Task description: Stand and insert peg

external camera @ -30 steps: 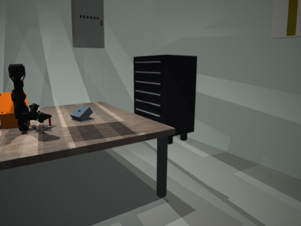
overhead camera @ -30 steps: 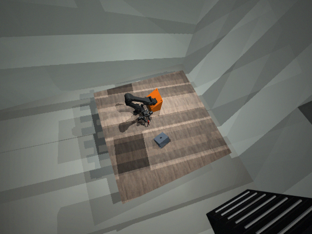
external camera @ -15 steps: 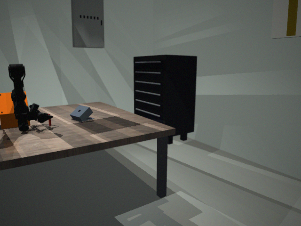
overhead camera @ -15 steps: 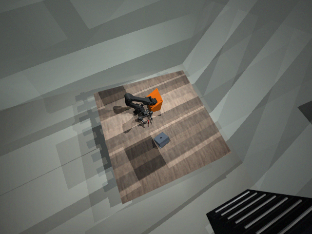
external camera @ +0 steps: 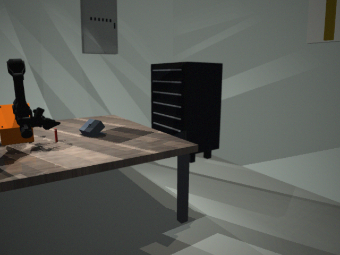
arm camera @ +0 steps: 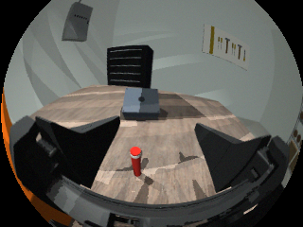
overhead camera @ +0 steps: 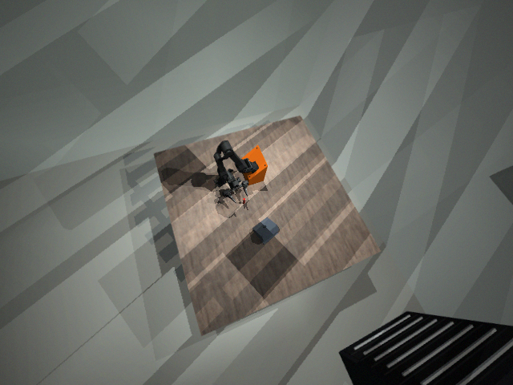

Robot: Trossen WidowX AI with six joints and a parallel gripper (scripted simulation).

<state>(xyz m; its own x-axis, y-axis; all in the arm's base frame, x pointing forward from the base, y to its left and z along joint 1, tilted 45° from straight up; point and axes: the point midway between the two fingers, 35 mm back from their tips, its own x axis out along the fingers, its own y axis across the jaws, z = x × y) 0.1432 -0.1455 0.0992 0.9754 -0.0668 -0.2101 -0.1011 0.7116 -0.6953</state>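
Now: the red peg 10 mm behind my gripper tip, 30 mm to the left of it and 70 mm below it. Round my gripper tip: blue-grey sloped panel 230 mm ahead, 80 mm to the left, 80 mm below.
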